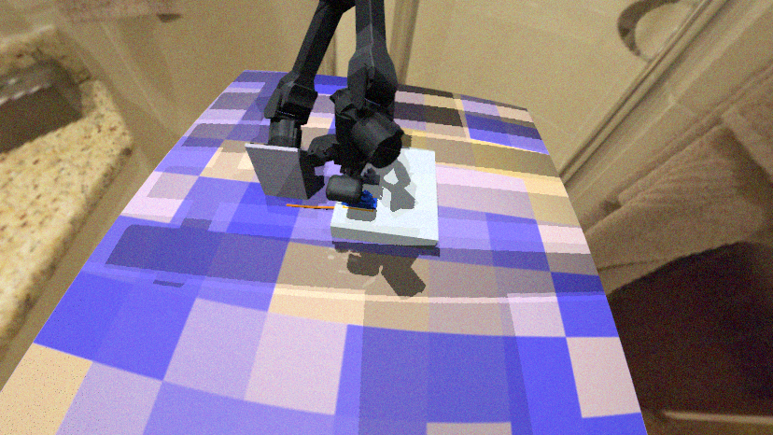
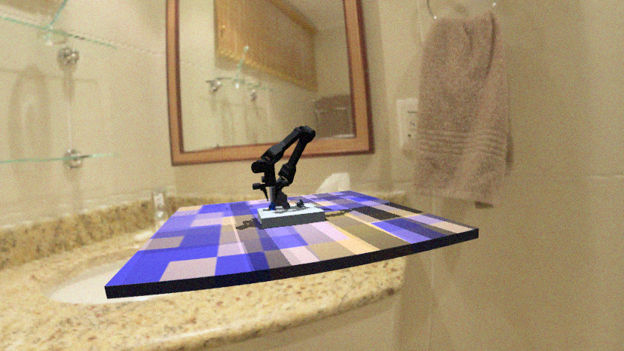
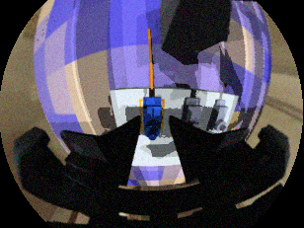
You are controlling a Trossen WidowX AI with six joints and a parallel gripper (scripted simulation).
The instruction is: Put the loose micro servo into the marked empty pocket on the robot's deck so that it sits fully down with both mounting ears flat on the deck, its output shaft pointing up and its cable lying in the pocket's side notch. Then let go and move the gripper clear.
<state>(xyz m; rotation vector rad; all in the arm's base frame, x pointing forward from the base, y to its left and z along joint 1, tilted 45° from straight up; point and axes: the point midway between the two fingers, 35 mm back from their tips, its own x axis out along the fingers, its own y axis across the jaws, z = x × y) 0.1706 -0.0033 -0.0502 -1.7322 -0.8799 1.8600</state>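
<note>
Now: the white deck 12 cm ahead of my gripper tip, 8 cm to the left of it and 6 cm below it.
</note>
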